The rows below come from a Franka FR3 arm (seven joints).
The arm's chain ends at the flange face. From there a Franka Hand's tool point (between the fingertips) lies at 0.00 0.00 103.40 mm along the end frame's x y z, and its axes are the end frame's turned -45 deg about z.
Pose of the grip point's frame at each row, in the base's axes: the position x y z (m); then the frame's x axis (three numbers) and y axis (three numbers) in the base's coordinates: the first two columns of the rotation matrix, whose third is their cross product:
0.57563 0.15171 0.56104 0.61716 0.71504 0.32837 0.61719 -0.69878 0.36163
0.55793 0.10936 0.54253 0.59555 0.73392 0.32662 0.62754 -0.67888 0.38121
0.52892 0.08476 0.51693 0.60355 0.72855 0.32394 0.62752 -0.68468 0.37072
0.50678 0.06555 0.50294 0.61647 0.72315 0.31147 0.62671 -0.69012 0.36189
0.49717 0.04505 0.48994 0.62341 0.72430 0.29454 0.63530 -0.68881 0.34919
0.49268 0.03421 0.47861 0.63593 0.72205 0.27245 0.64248 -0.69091 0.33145
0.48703 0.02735 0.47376 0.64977 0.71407 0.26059 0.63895 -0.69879 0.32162
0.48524 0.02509 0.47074 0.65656 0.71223 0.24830 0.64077 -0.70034 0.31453
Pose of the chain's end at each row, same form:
0.52517 0.15383 0.65126 0.87282 0.01150 0.48790 0.00002 -0.99972 0.02352
0.50607 0.11164 0.63196 0.86486 0.03892 0.50051 0.02262 -0.99900 0.03860
0.47806 0.08688 0.60693 0.87050 0.03102 0.49120 0.01695 -0.99930 0.03308
0.45749 0.06843 0.59379 0.87906 0.02336 0.47614 0.00724 -0.99933 0.03565
0.45004 0.04821 0.58192 0.89004 0.02510 0.45519 0.00841 -0.99922 0.03864
0.44847 0.03791 0.57201 0.90397 0.02202 0.42702 0.00463 -0.99911 0.04172
0.44445 0.03174 0.56789 0.91126 0.01080 0.41168 -0.00765 -0.99904 0.04315
0.44410 0.02999 0.56547 0.91735 0.00841 0.39798 -0.01117 -0.99884 0.04683

